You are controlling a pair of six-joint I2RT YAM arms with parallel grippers.
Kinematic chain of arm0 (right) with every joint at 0, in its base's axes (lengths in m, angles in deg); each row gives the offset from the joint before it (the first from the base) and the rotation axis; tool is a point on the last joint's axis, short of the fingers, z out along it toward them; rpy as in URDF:
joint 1: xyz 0 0 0.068 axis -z
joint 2: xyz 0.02 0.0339 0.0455 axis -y
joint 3: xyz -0.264 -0.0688 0 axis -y
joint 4: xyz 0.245 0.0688 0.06 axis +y
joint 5: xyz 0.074 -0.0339 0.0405 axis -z
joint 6: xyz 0.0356 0 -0.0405 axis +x
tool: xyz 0 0 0 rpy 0 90 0
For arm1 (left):
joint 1: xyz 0 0 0.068 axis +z
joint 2: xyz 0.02 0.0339 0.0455 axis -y
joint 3: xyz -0.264 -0.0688 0 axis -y
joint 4: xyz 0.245 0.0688 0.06 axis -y
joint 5: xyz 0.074 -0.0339 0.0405 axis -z
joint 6: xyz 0.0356 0 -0.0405 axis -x
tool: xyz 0 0 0 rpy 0 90 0
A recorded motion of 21 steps. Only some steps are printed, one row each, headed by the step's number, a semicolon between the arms.
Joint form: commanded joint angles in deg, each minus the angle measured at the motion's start. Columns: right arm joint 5, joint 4, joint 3, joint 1, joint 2, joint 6; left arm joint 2, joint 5, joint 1, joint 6, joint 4, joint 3.
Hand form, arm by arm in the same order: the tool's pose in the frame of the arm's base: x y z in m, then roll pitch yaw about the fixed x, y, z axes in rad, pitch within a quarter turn. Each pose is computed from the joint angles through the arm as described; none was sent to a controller.
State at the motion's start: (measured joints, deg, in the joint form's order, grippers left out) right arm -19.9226 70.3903 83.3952 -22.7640 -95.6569 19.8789; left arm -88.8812 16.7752 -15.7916 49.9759 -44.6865 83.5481
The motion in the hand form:
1: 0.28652 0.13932 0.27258 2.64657 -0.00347 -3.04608; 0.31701 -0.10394 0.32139 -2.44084 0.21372 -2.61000
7: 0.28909 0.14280 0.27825 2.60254 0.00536 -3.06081; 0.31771 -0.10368 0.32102 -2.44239 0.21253 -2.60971
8: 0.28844 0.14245 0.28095 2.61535 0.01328 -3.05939; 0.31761 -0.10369 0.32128 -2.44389 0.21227 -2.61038
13: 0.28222 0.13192 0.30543 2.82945 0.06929 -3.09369; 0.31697 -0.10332 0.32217 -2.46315 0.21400 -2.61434
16: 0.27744 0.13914 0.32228 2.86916 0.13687 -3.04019; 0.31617 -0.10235 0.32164 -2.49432 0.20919 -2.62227
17: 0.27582 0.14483 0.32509 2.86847 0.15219 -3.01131; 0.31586 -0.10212 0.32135 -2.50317 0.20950 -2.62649
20: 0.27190 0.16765 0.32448 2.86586 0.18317 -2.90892; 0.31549 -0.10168 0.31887 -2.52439 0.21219 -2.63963
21: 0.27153 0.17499 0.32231 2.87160 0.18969 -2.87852; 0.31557 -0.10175 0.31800 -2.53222 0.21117 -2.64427
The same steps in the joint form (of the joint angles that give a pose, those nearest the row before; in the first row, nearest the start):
1: -7.07 -2.96 -0.53 -0.26 -0.71 -0.10; -0.43 2.19 -0.37 -1.29 -0.31 -1.41
7: -9.09 -3.96 0.55 -0.45 -0.78 1.50; -0.59 2.21 -0.30 -1.33 -0.38 -1.30
8: -8.27 -3.42 1.00 -0.52 -0.59 1.31; -0.60 2.18 -0.31 -1.37 -0.55 -1.21
13: 4.59 3.82 5.86 -0.56 0.74 1.44; -0.76 1.50 -0.34 -1.85 -1.87 -0.59
16: 7.80 5.06 8.94 -2.49 1.39 -0.17; -1.11 0.76 -0.30 -2.59 -3.87 0.08
17: 7.92 4.94 9.61 -3.58 1.31 -0.80; -1.18 0.54 -0.30 -2.92 -4.36 0.20
20: 7.85 3.45 10.59 -7.56 0.15 -2.79; -1.38 0.04 -0.29 -3.91 -5.09 0.10
21: 8.13 2.86 10.79 -8.75 -0.49 -3.39; -1.54 -0.11 -0.31 -4.19 -5.43 0.16

